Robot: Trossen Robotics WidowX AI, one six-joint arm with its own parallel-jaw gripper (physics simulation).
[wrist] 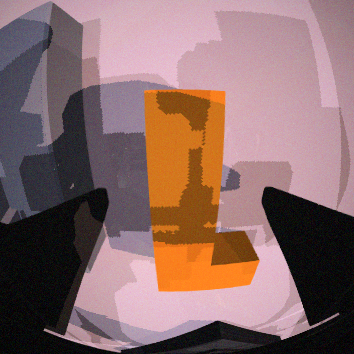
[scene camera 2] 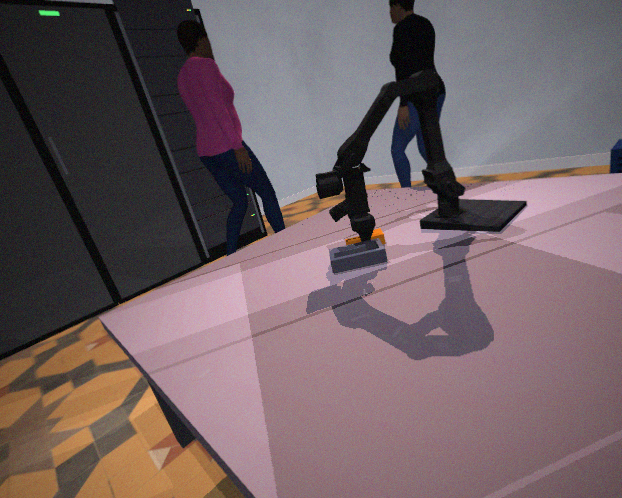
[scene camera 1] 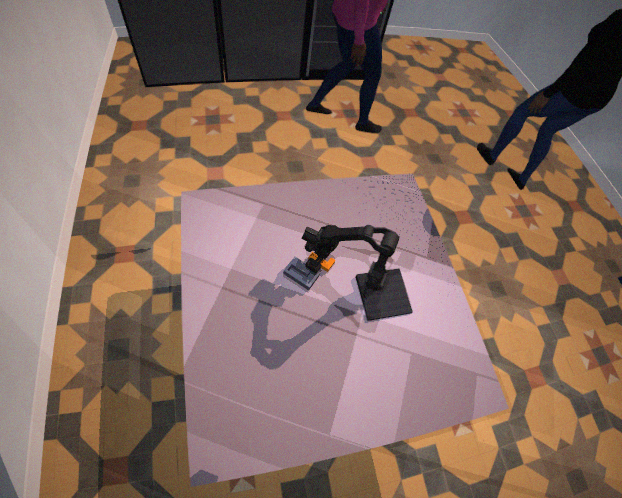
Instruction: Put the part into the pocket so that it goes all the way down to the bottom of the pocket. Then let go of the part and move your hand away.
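Seen in the pictures: gripper, between the fingertips: (wrist: 186,195) (scene camera 1: 319,261); arm's base, origin of its link: (wrist: 215,353) (scene camera 2: 448,213) (scene camera 1: 373,283).
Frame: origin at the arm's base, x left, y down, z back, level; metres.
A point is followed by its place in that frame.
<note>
The orange L-shaped part (scene camera 1: 328,264) @[x -0.155, y -0.007, z -0.163 m] (scene camera 2: 379,237) @[x -0.143, y 0.001, z -0.180 m] (wrist: 185,175) @[x -0.204, y -0.006, z -0.202 m] lies on the table right beside the grey block with the pocket, outside the pocket. The grey pocket block (scene camera 1: 310,281) @[x -0.112, y 0.018, z -0.266 m] (scene camera 2: 359,262) @[x -0.132, y 0.009, z -0.329 m] (wrist: 65,65) @[x -0.216, y 0.005, z -0.277 m] stands on the table; in the wrist view it shows at the left edge, partly cut off. My gripper (wrist: 186,195) @[x -0.190, y 0.013, z -0.190 m] is open and points down over the part. In the wrist view its two black fingertips stand apart on either side of the part, with a gap on each side. In both scene views the gripper hides some of the part and block.
The arm's black base plate (scene camera 1: 386,303) @[x 0.104, y 0.007, z 0.016 m] (scene camera 2: 477,220) @[x 0.087, y 0.006, z -0.054 m] stands on the pink table (scene camera 1: 249,404) @[x 0.287, y 0.023, z -0.676 m] (scene camera 2: 389,415) @[x 0.109, y 0.024, z -0.718 m]. The arm's shadow falls across the table. Two people (scene camera 1: 358,51) (scene camera 2: 210,103) stand beyond the table, near dark cabinets (scene camera 1: 176,41) (scene camera 2: 67,155).
</note>
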